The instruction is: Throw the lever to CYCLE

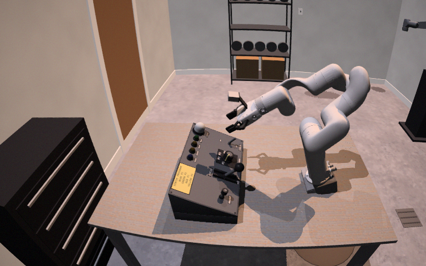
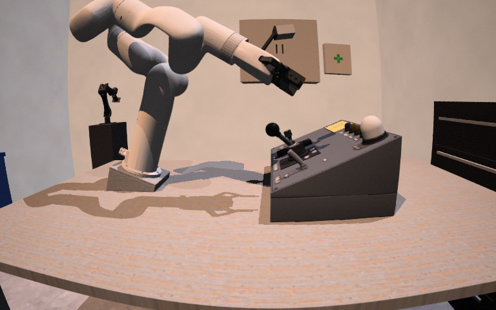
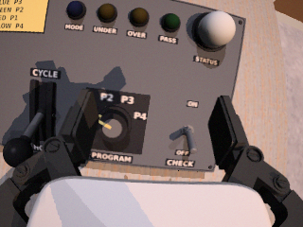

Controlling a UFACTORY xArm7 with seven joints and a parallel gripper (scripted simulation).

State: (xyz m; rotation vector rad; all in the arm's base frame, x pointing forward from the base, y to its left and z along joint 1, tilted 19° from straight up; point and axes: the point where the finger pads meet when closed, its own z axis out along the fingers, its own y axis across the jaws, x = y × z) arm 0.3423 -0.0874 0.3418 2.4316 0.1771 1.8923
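Right now my hand is 150 mm above the program rotary knob, 50 mm to the right of it and 10 mm short of it. The rest, counted from my hand: dark grey console (170 mm below, 100 mm to the left, 30 mm ahead); then small mode toggle (280 mm to the left, 150 mm below, 10 mm behind).
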